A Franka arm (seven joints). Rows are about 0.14 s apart.
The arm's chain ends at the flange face. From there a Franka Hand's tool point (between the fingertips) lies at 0.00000 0.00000 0.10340 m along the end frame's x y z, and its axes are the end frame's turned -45 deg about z.
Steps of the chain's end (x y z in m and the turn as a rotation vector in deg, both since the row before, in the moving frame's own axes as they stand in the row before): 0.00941 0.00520 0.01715 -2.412 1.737 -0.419; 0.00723 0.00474 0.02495 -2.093 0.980 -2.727; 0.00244 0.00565 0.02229 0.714 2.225 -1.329
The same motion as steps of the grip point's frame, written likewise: 0.00214 0.01563 0.01701 -2.934 -0.477 -0.419; 0.00043 0.01242 0.02487 -2.173 -0.787 -2.727; 0.00150 0.00760 0.02220 -1.068 2.078 -1.329
